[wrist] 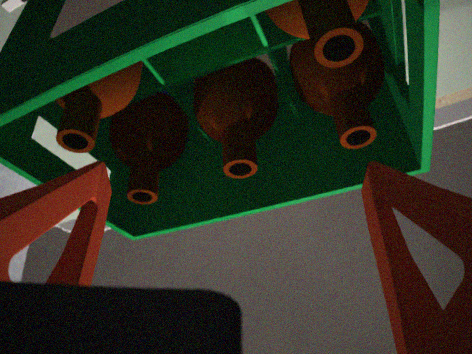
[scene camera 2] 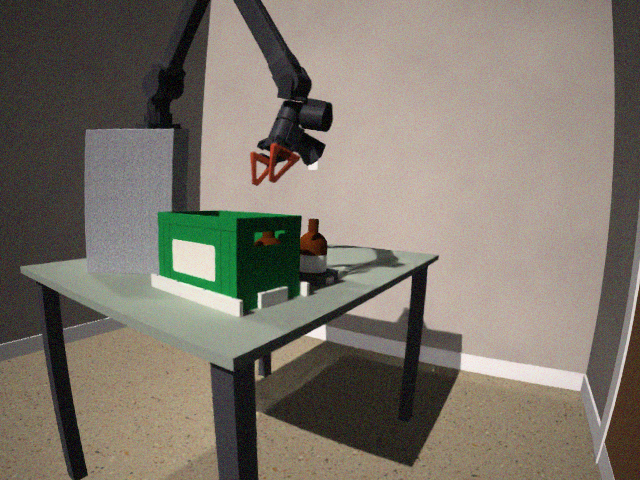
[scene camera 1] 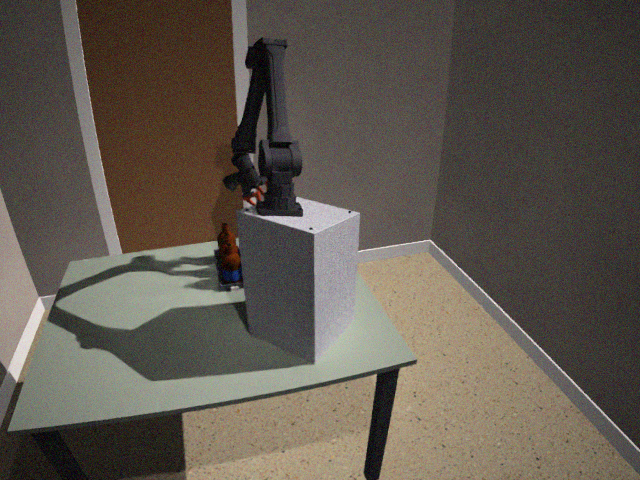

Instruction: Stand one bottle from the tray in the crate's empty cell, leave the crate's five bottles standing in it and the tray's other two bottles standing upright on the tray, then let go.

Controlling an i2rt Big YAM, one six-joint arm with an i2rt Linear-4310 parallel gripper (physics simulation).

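Frame: origin at the arm's base, x ahead, y left, z up, level; metres.
Seen in the pictures: gripper, fingertip midpoint: (wrist: 236, 175) (scene camera 2: 262, 183); arm's base, origin of the base link: (scene camera 2: 158, 128) (scene camera 1: 279, 211).
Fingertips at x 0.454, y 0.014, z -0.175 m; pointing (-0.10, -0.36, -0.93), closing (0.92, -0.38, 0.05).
Pixels of each thing's top centre, then the offset from my fingertips to it. Level surfaces: height alone.
- green crate, middle of its top: (wrist: 217, 154) (scene camera 2: 226, 213) 0.040 m back, 0.072 m right, 0.068 m down
- brown bottle with a blue label, middle of its top: (scene camera 1: 229, 245) 0.147 m back, 0.144 m left, 0.083 m down
- white-labelled bottle, middle of its top: (scene camera 2: 313, 218) (scene camera 1: 224, 224) 0.027 m ahead, 0.160 m left, 0.083 m down
- green table, its level: 0.243 m down
The green crate (scene camera 2: 201, 232) (wrist: 427, 90) stands on the table. In the wrist view five brown bottles stand in it, among them a front-middle one (wrist: 237, 105) and a front-left one (wrist: 149, 130); the middle cell of the far row is empty. The dark tray (scene camera 1: 221, 282) (scene camera 2: 330, 277) is beside the crate. A brown bottle with a blue label (scene camera 1: 231, 259) stands on it, another behind it; in scene view 2 a white-labelled bottle (scene camera 2: 313, 242) stands upright. I cannot make out all three. My gripper (scene camera 1: 254, 197) (scene camera 2: 264, 182) (wrist: 236, 175) is open and empty, above the crate.
A tall white pedestal (scene camera 1: 279, 273) (scene camera 2: 129, 201) carries the arm's base and hides the crate in scene view 1. Low white blocks, a long one (scene camera 2: 196, 295) and a short one (scene camera 2: 272, 297), sit against the crate's foot on the green table (scene camera 1: 206, 392) (scene camera 2: 206, 330).
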